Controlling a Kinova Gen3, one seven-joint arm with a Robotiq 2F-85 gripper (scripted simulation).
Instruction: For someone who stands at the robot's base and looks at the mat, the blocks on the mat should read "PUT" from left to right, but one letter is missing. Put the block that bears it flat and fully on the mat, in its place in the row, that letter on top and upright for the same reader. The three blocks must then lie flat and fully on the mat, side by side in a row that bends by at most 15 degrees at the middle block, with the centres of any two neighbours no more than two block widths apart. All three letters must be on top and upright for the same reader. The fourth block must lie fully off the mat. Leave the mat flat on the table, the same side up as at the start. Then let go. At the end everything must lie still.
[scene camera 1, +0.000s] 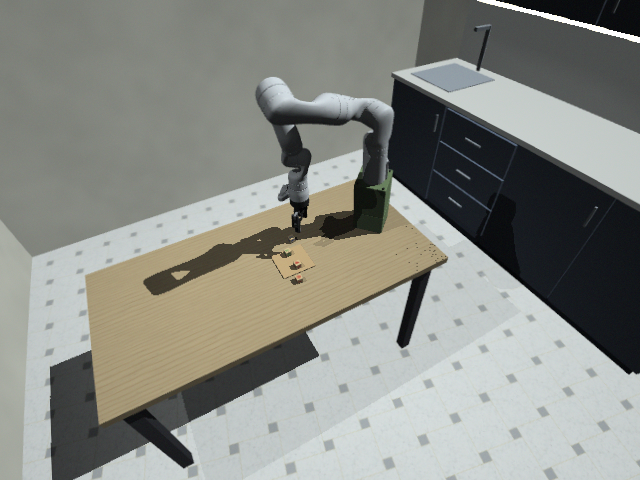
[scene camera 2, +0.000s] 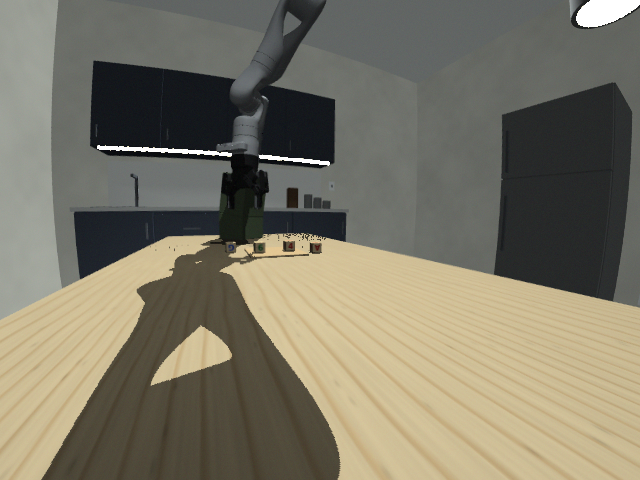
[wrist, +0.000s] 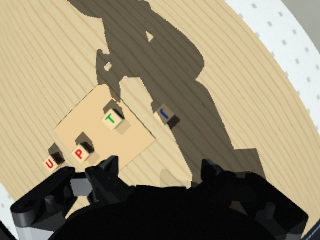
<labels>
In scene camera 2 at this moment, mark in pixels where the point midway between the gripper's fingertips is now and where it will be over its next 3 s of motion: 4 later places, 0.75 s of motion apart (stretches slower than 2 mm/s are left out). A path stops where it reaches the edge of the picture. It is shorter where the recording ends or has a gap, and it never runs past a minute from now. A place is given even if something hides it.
The gripper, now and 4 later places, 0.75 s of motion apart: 244, 209; 289, 207; 315, 196; 315, 198; 314, 201
</labels>
